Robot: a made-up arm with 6 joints.
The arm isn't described. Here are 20 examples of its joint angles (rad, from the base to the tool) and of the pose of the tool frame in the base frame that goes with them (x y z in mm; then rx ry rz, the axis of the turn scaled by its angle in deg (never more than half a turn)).
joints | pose
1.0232 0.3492 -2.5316 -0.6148 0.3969 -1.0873 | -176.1 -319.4 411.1 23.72 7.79 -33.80
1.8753 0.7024 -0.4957 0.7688 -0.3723 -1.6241 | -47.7 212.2 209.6 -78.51 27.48 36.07
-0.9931 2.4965 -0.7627 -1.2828 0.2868 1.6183 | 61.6 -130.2 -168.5 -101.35 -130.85 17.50
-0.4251 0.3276 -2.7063 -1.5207 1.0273 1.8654 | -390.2 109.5 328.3 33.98 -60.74 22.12
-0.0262 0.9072 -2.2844 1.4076 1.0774 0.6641 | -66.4 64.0 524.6 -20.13 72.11 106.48
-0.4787 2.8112 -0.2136 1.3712 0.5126 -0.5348 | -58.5 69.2 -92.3 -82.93 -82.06 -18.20
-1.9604 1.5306 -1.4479 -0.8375 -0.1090 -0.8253 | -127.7 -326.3 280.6 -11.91 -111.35 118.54
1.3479 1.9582 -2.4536 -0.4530 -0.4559 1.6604 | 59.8 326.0 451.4 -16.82 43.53 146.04
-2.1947 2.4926 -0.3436 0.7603 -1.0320 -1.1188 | -74.4 -30.9 -132.1 -106.06 -97.09 34.67
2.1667 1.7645 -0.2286 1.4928 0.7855 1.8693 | -105.2 65.1 -66.3 -81.74 -126.82 56.20
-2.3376 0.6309 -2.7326 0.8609 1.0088 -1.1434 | 230.9 173.5 453.7 -25.20 52.61 -154.16
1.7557 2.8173 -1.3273 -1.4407 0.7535 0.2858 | 3.9 243.4 -196.3 -152.72 22.83 -56.09
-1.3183 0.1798 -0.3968 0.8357 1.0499 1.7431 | 76.2 -110.8 204.4 129.24 -1.59 72.70
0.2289 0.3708 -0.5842 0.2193 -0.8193 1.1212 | 124.3 17.3 325.9 22.94 20.20 82.05
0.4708 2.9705 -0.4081 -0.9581 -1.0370 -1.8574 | -46.7 32.8 -145.7 -140.17 17.01 39.01
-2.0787 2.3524 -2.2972 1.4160 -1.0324 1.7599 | -264.8 -350.9 226.1 -4.28 -81.42 7.99
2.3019 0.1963 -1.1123 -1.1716 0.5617 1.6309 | 23.6 26.4 412.5 -23.28 65.98 135.34
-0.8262 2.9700 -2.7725 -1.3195 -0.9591 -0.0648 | 366.1 -313.5 89.2 -59.41 63.68 -60.50
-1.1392 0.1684 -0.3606 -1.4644 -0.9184 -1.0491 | 102.3 -87.0 243.3 -101.88 28.41 -135.82
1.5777 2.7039 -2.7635 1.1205 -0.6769 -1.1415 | 37.1 473.9 219.1 -26.11 65.48 54.43
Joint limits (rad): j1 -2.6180..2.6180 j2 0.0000..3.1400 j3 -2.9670..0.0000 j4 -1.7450..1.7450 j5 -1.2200..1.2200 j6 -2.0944..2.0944
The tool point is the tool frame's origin. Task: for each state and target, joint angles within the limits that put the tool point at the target. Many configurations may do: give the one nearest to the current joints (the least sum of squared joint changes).
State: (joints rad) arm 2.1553 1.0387 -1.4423 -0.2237 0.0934 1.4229
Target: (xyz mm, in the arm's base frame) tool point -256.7 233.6 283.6
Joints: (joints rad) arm 2.4057 1.5150 -1.4675 -0.2212 0.0536 1.4229
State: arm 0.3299 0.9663 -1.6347 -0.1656 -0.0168 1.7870
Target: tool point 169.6 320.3 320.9
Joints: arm 1.0818 1.6395 -1.6898 -0.1741 -0.0608 1.7870
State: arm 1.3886 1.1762 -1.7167 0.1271 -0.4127 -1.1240
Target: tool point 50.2 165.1 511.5
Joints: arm 1.2984 1.2527 -1.9217 0.1386 -0.4103 -1.1240
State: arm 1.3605 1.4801 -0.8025 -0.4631 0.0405 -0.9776
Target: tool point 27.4 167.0 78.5
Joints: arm 1.5115 0.6955 -0.2718 -0.3358 0.8332 -0.9776
